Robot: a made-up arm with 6 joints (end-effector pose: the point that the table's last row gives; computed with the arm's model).
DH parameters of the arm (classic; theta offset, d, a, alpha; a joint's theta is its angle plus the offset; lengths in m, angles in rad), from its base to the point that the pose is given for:
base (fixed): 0.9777 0 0.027 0
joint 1: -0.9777 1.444 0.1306 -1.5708
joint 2: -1.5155 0 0.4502 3.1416
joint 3: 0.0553 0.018 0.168 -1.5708
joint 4: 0 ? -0.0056 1.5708
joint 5: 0 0.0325 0.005 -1.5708
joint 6: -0.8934 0 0.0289 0
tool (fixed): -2.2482 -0.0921 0 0
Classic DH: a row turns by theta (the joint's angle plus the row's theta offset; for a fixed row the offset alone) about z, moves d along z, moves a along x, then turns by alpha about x.
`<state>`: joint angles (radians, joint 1 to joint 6).
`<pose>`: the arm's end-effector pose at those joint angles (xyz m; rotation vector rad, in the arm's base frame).
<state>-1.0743 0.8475 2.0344 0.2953 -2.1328 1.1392</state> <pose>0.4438 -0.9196 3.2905 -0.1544 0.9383 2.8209</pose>
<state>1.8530 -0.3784 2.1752 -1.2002 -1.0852 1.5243</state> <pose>0.3998 -1.4667 2.7350 -2.3831 -1.3061 -1.5151</pose>
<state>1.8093 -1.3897 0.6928 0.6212 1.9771 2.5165</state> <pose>0.3019 -1.2599 2.8656 -0.4356 0.6686 0.6998</pose>
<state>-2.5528 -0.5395 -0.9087 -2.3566 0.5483 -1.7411</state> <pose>-1.3282 -0.8713 1.3134 1.0417 0.4215 2.3362</pose>
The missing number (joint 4, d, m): -1.6801
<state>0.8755 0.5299 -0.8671 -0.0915 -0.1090 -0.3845</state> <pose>0.6152 0.6204 0.1006 0.0625 0.0679 -2.7399</pose>
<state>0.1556 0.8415 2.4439 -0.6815 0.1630 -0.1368</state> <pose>0.2965 -0.0152 3.4870 -2.7235 -1.4449 -0.2829</pose>
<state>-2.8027 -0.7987 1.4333 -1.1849 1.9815 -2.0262</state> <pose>1.2283 0.5712 2.9878 0.7675 0.7120 -0.8029</pose>
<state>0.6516 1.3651 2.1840 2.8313 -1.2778 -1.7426</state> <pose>1.2308 0.9444 2.9331 -2.4518 0.7274 -0.0562</pose>
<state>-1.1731 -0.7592 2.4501 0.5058 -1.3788 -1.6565</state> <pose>-0.7936 1.6664 1.5694 2.7908 0.6403 0.7938</pose>
